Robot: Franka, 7 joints.
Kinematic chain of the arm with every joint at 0, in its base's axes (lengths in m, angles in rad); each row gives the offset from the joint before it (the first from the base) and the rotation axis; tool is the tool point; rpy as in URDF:
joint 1: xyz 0 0 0.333 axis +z
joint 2: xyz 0 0 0 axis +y
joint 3: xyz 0 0 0.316 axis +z
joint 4: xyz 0.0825 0 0 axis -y
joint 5: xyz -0.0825 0 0.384 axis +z
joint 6: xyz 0 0 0 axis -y
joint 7: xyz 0.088 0 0 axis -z
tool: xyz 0 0 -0.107 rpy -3.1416 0 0
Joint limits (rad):
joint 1: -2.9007..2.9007
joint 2: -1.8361..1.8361
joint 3: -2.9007..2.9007
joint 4: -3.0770..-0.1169
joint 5: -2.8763..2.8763
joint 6: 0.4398..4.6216
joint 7: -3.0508..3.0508
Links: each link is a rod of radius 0.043 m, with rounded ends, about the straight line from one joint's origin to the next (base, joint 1, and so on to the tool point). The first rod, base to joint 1, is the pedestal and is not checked.
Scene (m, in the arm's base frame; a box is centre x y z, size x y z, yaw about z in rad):
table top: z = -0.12
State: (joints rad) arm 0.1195 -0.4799 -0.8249 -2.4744 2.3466 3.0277 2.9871
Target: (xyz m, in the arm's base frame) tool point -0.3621 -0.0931 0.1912
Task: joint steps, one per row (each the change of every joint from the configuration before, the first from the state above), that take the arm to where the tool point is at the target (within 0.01 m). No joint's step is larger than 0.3 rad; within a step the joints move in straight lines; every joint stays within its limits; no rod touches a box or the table.
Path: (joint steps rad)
1: -0.2379 0.0177 -0.2818 -0.0105 -0.0400 0.0482 0.0000
2: -0.2378 0.0177 -0.2817 -0.0106 -0.0400 0.0483 0.0000
3: -0.2379 0.0178 -0.2818 -0.0105 -0.0400 0.0482 0.0000
4: -0.2379 0.0177 -0.2817 -0.0106 -0.0400 0.0482 0.0000

